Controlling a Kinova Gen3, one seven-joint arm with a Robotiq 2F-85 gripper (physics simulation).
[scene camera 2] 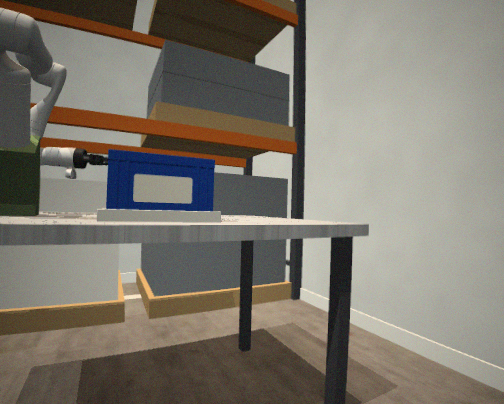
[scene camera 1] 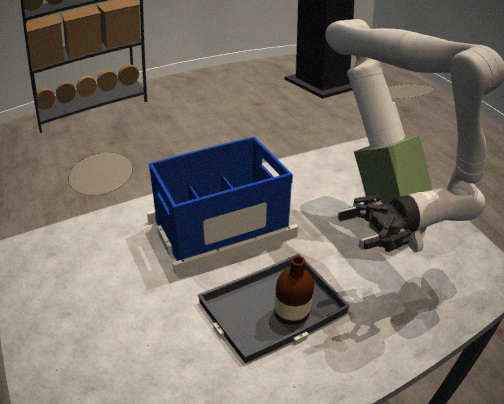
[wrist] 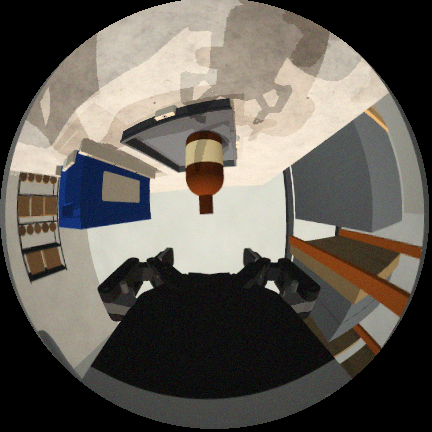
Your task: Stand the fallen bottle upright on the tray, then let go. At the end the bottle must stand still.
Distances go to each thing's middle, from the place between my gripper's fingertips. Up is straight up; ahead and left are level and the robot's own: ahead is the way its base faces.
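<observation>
Brown bottle (scene camera 1: 294,288): my hand is 120 mm above it, 30 mm to the left of it and 90 mm short of it. Counted from my hand: dark grey tray (scene camera 1: 244,308), 190 mm below, 70 mm to the right, 110 mm ahead; blue crate (scene camera 1: 204,200), 120 mm below, 50 mm ahead, 350 mm to the right.
</observation>
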